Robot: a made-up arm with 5 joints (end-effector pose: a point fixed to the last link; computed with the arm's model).
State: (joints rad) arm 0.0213 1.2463 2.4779 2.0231 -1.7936
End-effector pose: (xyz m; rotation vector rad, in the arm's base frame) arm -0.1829 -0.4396 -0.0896 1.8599 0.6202 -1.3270
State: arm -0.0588 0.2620 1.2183 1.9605 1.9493
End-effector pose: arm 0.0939 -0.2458 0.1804 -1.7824 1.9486 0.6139
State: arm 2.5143 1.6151 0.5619 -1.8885 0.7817
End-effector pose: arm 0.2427 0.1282 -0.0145 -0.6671 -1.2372 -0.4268
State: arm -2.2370 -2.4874 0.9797 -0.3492 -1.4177
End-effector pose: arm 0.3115 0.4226 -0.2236 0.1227 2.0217 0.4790
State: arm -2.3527 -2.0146 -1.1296 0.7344 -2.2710
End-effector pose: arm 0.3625 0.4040 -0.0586 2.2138 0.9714 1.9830
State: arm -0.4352 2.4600 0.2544 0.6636 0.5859
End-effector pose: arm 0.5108 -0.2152 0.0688 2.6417 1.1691 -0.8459
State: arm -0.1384 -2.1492 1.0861 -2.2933 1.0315
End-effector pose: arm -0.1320 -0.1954 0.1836 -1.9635 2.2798 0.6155
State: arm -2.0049 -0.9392 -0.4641 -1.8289 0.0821
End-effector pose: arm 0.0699 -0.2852 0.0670 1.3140 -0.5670 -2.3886
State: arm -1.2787 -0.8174 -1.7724 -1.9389 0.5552
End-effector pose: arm -0.0500 0.1835 0.1815 0.1913 2.3828 0.9730
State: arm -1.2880 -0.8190 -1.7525 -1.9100 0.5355
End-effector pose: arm -0.0656 0.1802 0.1779 0.1351 2.3519 1.0054
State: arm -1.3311 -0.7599 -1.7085 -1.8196 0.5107
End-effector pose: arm -0.0982 0.1685 0.1731 0.0137 2.3240 1.0829
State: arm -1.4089 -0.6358 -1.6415 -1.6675 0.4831
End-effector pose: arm -0.1436 0.1420 0.1691 -0.1573 2.2859 1.2110
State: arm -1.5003 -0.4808 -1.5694 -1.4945 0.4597
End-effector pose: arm -0.1855 0.1048 0.1686 -0.3164 2.2341 1.3580
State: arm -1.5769 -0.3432 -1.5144 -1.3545 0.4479
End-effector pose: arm -0.2110 0.0723 0.1722 -0.4149 2.1937 1.4739
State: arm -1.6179 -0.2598 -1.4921 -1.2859 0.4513
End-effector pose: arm -0.2183 0.0576 0.1784 -0.4464 2.1935 1.5238
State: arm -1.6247 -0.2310 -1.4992 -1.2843 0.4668
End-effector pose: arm -0.2127 0.0598 0.1849 -0.4320 2.2318 1.5142
